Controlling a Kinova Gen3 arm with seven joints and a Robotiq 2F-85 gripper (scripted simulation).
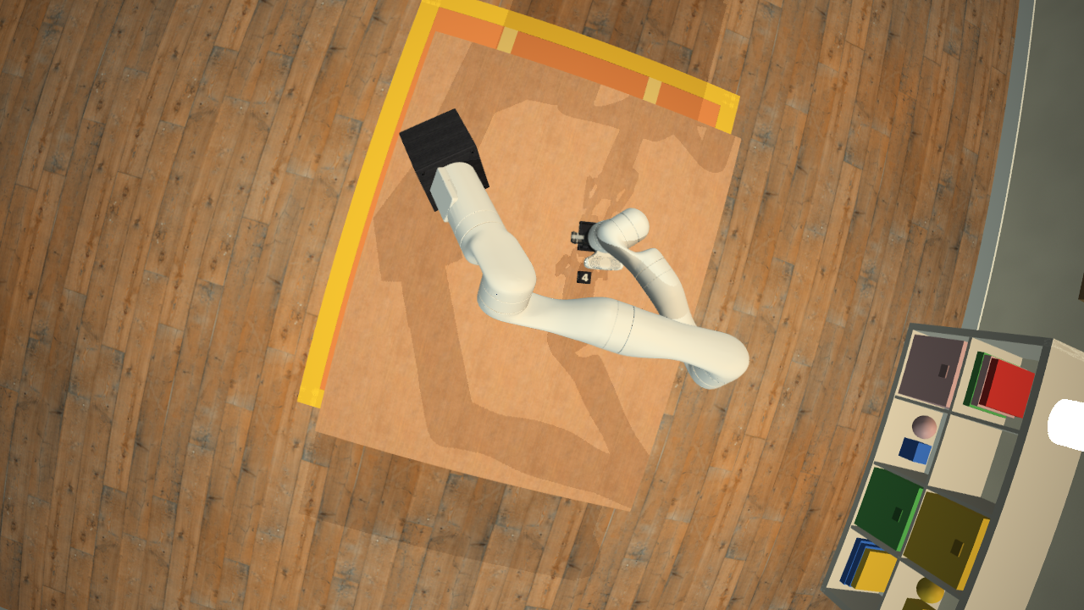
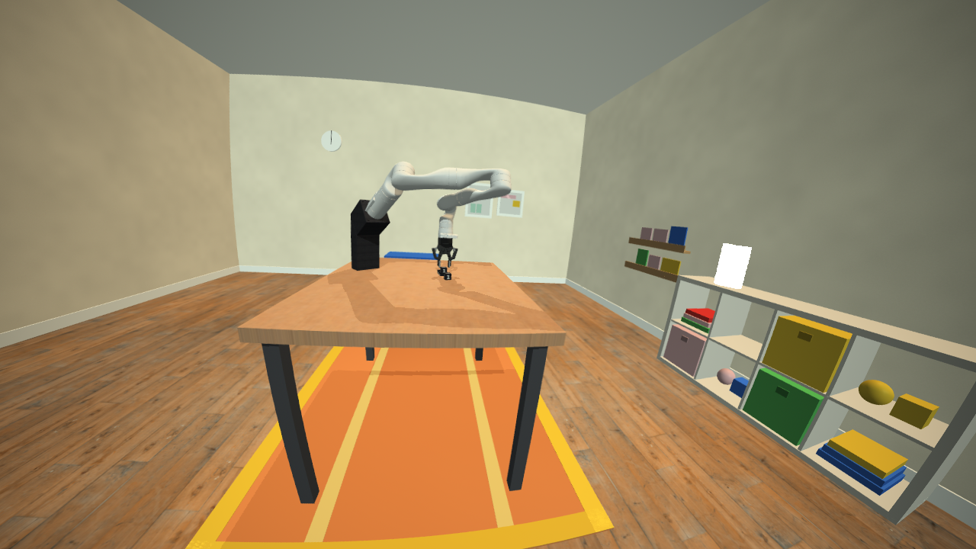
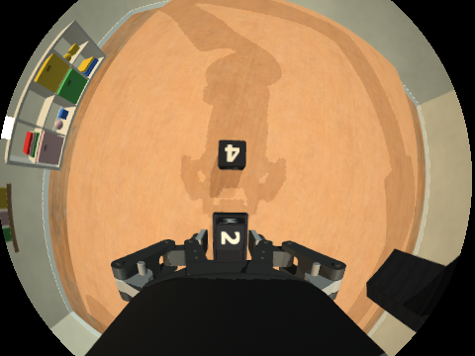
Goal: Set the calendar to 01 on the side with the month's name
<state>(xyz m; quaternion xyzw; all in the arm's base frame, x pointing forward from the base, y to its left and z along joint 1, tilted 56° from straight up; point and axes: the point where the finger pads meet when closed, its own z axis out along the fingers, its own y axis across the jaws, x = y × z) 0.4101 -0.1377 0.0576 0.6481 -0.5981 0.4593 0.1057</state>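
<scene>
Now: hand 30 mm above the black digit cube. From my hand the other things lie so: black calendar tray 20 mm to the left, 50 mm below.
</scene>
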